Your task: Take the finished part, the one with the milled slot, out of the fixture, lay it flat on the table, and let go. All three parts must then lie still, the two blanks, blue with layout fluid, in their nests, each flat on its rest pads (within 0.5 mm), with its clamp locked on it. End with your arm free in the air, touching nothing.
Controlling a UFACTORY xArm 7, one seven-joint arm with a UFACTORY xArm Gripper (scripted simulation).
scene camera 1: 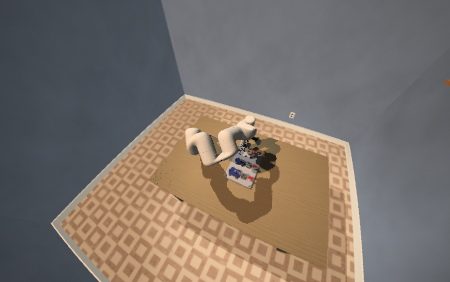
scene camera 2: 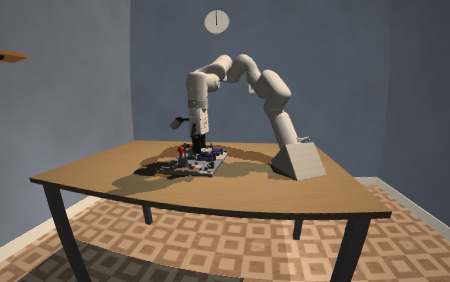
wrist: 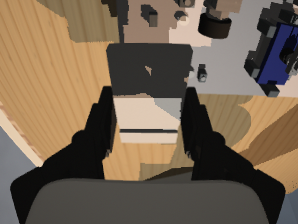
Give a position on a finished part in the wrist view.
149, 80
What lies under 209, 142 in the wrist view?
The gripper.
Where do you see a fixture plate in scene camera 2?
172, 167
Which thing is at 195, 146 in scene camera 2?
The gripper.
